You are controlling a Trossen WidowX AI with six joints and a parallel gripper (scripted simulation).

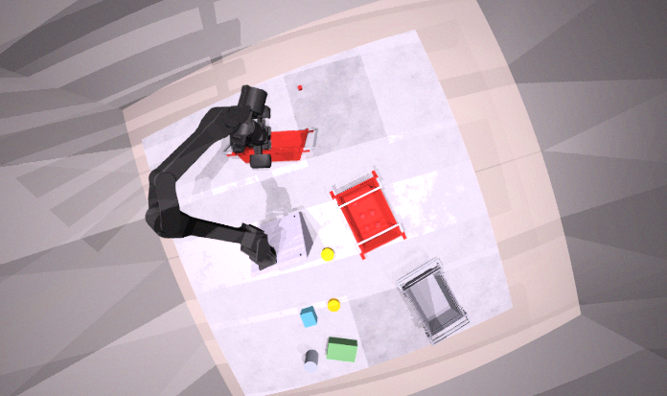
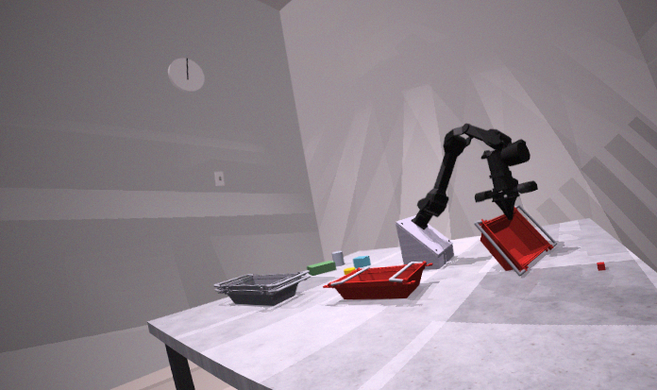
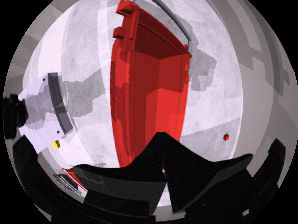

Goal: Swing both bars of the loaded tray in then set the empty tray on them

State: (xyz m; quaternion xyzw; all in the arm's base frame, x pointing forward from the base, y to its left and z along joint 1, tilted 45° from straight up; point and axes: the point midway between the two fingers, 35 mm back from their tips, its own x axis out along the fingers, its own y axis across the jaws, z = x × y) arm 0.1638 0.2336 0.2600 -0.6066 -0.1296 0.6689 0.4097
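The red tray lies 10 mm ahead of my gripper tip, 20 mm to the left of it and 60 mm below it. The rest, counted from my gripper tip: green block: 130 mm behind, 860 mm to the right, 110 mm below; then small red cube: 180 mm ahead, 190 mm to the left, 120 mm below; then blue cube: 180 mm behind, 660 mm to the right, 110 mm below.
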